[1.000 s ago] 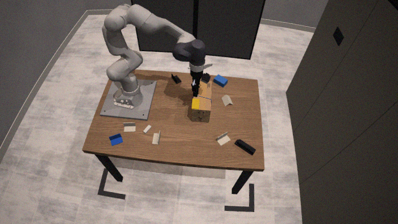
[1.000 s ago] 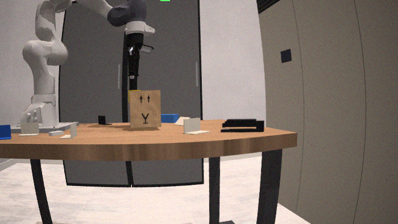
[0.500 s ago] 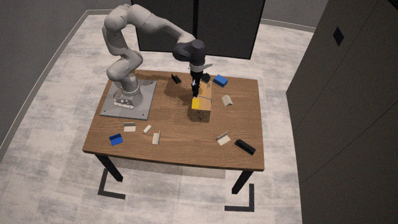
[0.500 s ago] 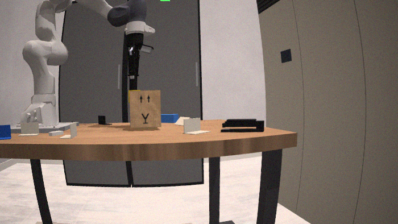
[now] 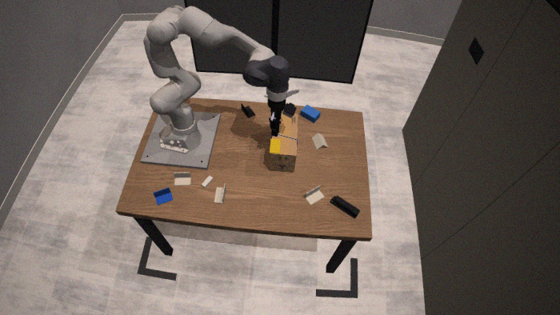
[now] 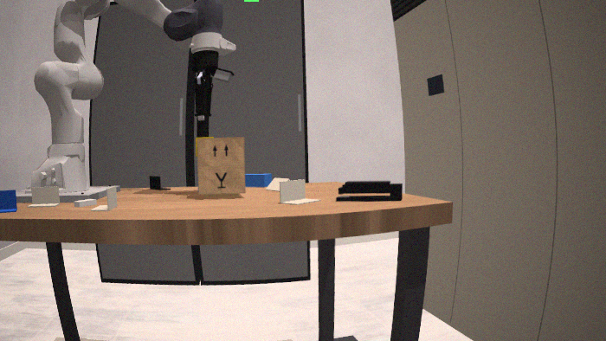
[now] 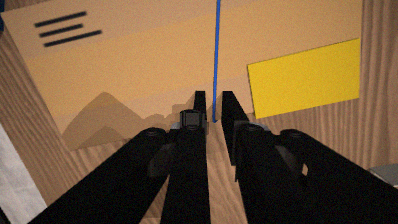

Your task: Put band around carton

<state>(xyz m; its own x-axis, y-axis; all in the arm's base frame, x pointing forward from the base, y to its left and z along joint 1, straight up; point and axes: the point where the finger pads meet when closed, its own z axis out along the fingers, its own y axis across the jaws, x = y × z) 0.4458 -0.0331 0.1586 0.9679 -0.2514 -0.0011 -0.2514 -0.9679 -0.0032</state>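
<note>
Right now my hand is 70 mm to the left of the yellow corner guard, 40 mm above it and 10 mm past it. From my hand the other things lie so: brown carton: 100 mm below, 50 mm ahead, 10 mm to the left; black bracket: 250 mm to the left, 170 mm behind, 160 mm below; blue block: 260 mm to the left, 180 mm ahead, 160 mm below.
</note>
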